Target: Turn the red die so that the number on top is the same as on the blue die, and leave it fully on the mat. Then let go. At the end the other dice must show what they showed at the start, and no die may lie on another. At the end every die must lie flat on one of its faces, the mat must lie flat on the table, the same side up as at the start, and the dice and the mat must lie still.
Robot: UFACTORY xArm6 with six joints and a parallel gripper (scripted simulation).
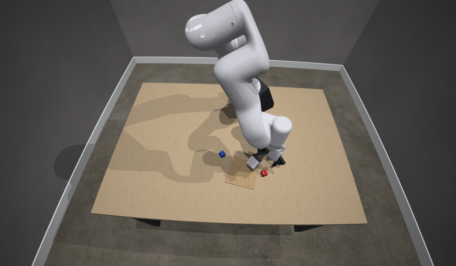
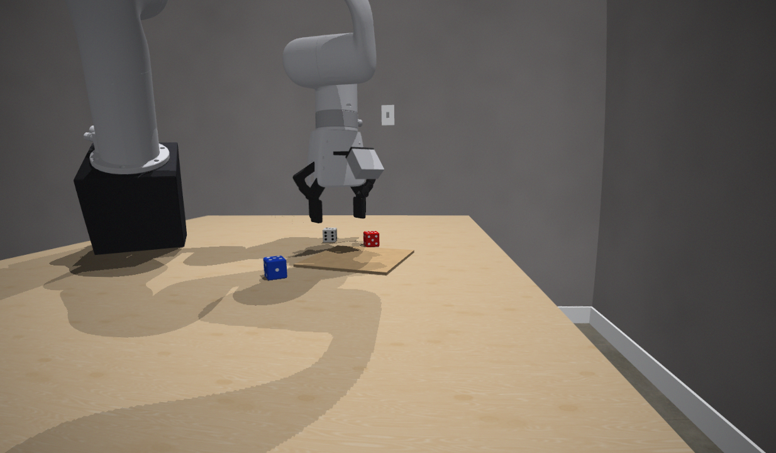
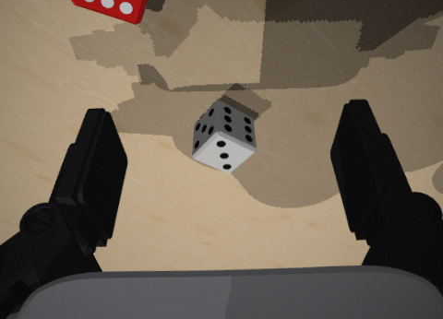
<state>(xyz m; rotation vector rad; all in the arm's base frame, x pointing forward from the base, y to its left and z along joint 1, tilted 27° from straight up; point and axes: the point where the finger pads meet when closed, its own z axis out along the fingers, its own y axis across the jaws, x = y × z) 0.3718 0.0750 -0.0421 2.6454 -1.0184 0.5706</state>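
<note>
The white die lies 4 cm below my hand, 3 cm to the left of it and 3 cm behind it. From my hand the other things lie so: mat (11 cm to the right, 6 cm ahead, 5 cm below); red die (6 cm ahead, 4 cm below, 1 cm to the right); blue die (22 cm to the right, 4 cm below, 3 cm behind).
</note>
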